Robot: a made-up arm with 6 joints. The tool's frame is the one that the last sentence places.
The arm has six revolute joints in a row. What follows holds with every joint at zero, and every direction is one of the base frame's. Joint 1 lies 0.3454 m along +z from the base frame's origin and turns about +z. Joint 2 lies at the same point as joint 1 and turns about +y. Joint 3 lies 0.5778 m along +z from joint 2 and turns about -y. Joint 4 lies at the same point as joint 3 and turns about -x. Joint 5 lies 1.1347 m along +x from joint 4 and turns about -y. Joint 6 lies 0.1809 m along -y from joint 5 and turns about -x. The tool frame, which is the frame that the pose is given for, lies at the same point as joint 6; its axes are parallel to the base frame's.
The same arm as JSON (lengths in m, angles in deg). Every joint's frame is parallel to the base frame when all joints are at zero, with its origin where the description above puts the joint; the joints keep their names.
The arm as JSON. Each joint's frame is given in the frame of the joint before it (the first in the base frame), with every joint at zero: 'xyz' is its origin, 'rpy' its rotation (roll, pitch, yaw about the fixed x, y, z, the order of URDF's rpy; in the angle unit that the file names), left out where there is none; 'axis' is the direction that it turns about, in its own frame. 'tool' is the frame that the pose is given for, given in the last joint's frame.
{"units": {"length": "m", "angle": "deg"}, "joints": [
  {"name": "joint 1", "type": "revolute", "origin": {"xyz": [0.0, 0.0, 0.3454]}, "axis": [0.0, 0.0, 1.0]},
  {"name": "joint 2", "type": "revolute", "origin": {"xyz": [0.0, 0.0, 0.0]}, "axis": [0.0, 1.0, 0.0]},
  {"name": "joint 3", "type": "revolute", "origin": {"xyz": [0.0, 0.0, 0.5778]}, "axis": [0.0, -1.0, 0.0]},
  {"name": "joint 4", "type": "revolute", "origin": {"xyz": [0.0, 0.0, 0.0]}, "axis": [-1.0, 0.0, 0.0]},
  {"name": "joint 5", "type": "revolute", "origin": {"xyz": [1.1347, 0.0, 0.0]}, "axis": [0.0, -1.0, 0.0]},
  {"name": "joint 6", "type": "revolute", "origin": {"xyz": [0.0, -0.1809, 0.0]}, "axis": [-1.0, 0.0, 0.0]}
], "tool": {"origin": {"xyz": [0.0, 0.0, 0.0]}}}

